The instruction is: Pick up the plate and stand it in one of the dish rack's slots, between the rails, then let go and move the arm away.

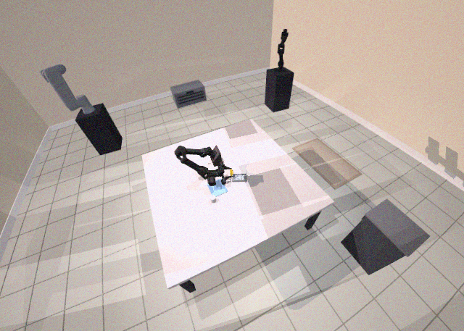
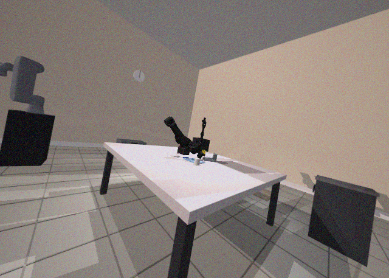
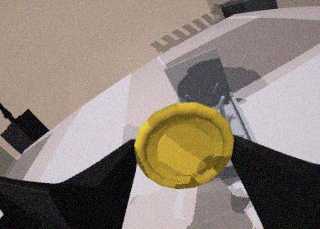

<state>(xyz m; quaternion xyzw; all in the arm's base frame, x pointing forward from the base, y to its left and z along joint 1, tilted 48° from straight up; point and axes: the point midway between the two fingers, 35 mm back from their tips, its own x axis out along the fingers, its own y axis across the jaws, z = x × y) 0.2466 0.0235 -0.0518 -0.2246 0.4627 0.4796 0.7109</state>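
The grey dish rack is 50 mm to the left of my gripper tip, 40 mm below it and 40 mm ahead of it. From my gripper tip the other things lie so: blue mat (160 mm to the right, 60 mm below, 60 mm ahead); then blue spoon (180 mm to the right, 60 mm below, 50 mm behind); then yellow plate (10 mm to the right).
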